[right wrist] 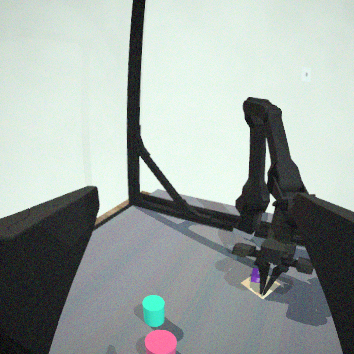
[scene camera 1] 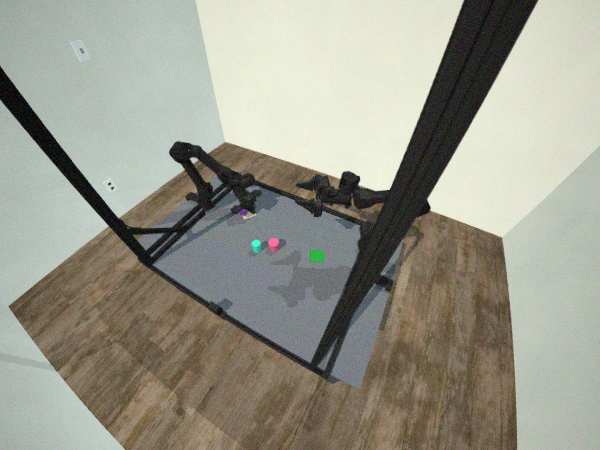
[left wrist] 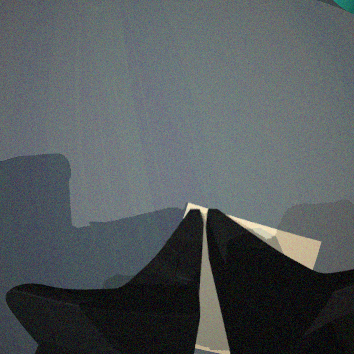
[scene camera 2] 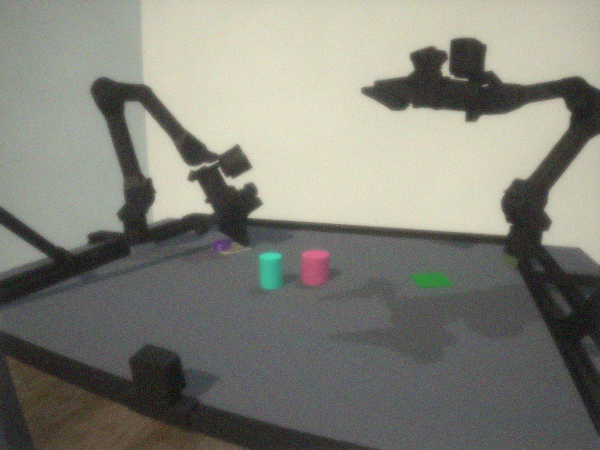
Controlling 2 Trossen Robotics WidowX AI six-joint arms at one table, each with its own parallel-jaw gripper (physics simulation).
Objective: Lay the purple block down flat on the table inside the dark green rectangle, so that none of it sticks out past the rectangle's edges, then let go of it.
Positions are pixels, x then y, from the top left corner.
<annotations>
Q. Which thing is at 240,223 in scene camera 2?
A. My left gripper.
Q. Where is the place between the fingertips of my right gripper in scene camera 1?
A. At 295,192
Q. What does the teal cylinder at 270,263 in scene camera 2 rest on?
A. The table.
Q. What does the pink cylinder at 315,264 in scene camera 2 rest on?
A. The table.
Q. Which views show my right gripper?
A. The right wrist view, scene camera 1 and scene camera 2 only.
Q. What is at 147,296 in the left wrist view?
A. My left gripper.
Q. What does my right gripper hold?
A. Nothing.
</annotations>
